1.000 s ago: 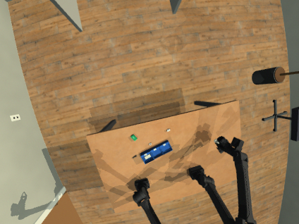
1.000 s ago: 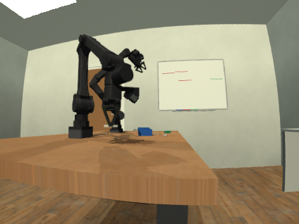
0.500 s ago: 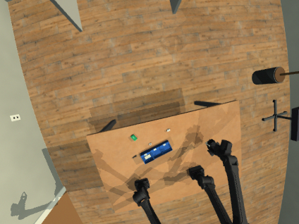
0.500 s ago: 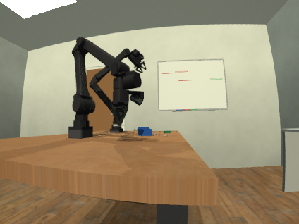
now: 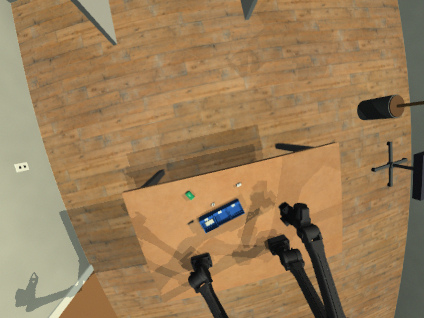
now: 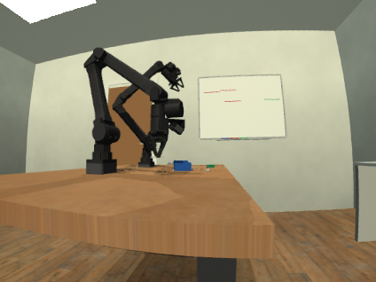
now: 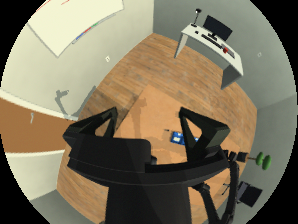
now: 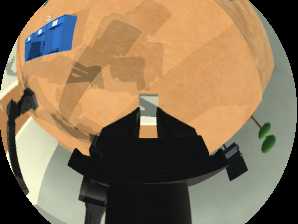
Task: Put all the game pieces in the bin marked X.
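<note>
Now: the cream piece 42 cm to the left of my right hand, 7 cm below it and 1 cm behind it. The rest, counted from my right hand: thin dark object 52 cm to the left, 7 cm below, 1 cm ahead; blue bin 34 cm to the left, 5 cm below, 2 cm ahead; green piece 49 cm to the left, 16 cm ahead, 7 cm below.
</note>
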